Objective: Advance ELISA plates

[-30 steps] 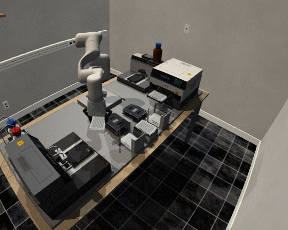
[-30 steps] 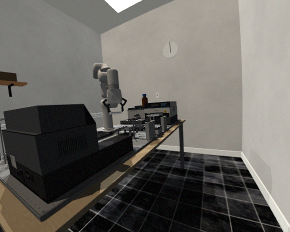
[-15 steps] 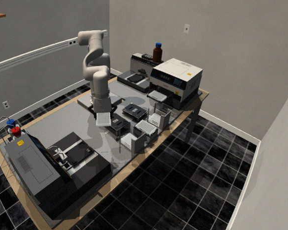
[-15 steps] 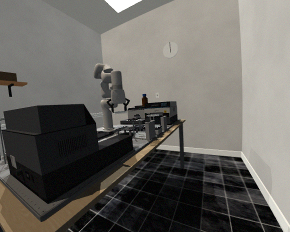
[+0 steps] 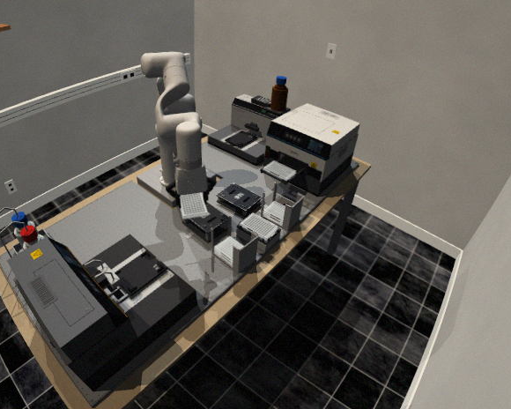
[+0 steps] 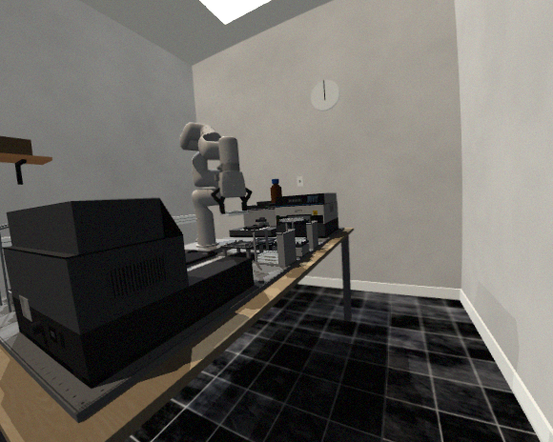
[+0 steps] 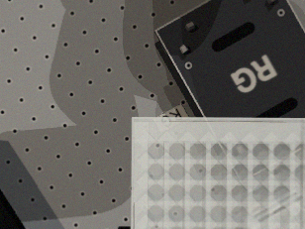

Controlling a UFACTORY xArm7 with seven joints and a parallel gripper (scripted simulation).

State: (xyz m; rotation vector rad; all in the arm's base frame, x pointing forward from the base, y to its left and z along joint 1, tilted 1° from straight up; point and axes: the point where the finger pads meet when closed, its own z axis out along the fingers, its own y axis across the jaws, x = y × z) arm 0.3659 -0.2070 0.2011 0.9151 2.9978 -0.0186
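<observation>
Now: hand 5 cm past the regrip nest RG, 11 cm to the right of it and 17 cm above it. Also, from my hand: nest N6: 4 cm behind, 31 cm to the left, 19 cm below; DONE label: 6 cm ahead, 35 cm to the left, 22 cm below; RG label: 6 cm behind, 2 cm to the left, 22 cm below.
</observation>
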